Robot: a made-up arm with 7 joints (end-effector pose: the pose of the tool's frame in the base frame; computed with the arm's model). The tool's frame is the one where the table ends.
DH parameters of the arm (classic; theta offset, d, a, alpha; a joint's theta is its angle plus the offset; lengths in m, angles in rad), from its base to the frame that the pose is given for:
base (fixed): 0 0.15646 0.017 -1.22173
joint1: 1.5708 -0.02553 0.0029 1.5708
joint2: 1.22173 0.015 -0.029 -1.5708
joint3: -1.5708 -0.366 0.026 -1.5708
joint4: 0 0.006 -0.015 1.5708
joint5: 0 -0.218 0.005 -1.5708
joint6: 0 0.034 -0.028 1.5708
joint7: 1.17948 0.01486 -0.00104 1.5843
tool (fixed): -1.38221 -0.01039 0 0
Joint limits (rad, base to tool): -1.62..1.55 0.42..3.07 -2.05..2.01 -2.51..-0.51 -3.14..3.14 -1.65..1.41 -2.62..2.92
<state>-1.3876 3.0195 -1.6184 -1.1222 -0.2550 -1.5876 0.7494</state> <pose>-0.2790 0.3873 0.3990 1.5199 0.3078 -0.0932</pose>
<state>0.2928 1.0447 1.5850 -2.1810 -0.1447 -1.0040 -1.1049</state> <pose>-0.0424 0.2987 0.2089 -1.7306 1.0662 -1.0733</pose>
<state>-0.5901 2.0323 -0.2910 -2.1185 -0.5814 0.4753 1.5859</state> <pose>0.2071 0.2086 0.3378 1.2712 -0.7101 0.2122</pose>
Working (the frame after each row of the table, in the pose's form):
after base (fixed): 0.0170 0.0000 0.1565 -1.2217 0.0000 0.0000
after joint1: 0.0186 -0.0232 0.1455 0.3205 0.9704 0.1711
after joint2: 0.0471 -0.0148 0.1319 1.1384 -2.0277 1.3309
after joint3: 0.0491 0.3135 0.2959 0.4485 -0.3050 -0.0045
after joint4: 0.0540 0.3219 0.3088 1.4313 -1.4562 -1.9379
after joint5: 0.2377 0.2044 0.3096 1.1825 0.6253 -1.8514
after joint6: 0.2155 0.1948 0.3464 2.3650 -1.0539 -1.6210
after joint7: 0.2033 0.1990 0.3390 0.5787 -1.4911 1.3176

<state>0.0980 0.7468 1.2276 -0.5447 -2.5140 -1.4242 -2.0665</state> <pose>0.0599 0.4461 -0.1890 -1.9204 1.1001 1.4394</pose>
Working (the frame after each row of the table, in the pose's form):
after base (fixed): 0.0170 0.0000 0.1565 -1.2217 0.0000 0.0000
after joint1: 0.0167 -0.0230 0.1450 0.2638 1.6501 0.2910
after joint2: 0.0305 -0.0438 0.1240 0.6617 -0.5049 1.4870
after joint3: 0.0072 0.2225 -0.1273 -0.6673 -1.0811 0.5599
after joint4: -0.0038 0.2201 -0.1389 1.0250 -0.8244 0.9565
after joint5: 0.0224 0.4242 -0.2109 -0.1936 1.2866 -0.3049
after joint6: 0.0573 0.4508 -0.2065 0.0701 -0.3606 -1.6088
after joint7: 0.0542 0.4542 -0.1923 0.8228 -2.1895 -1.6277

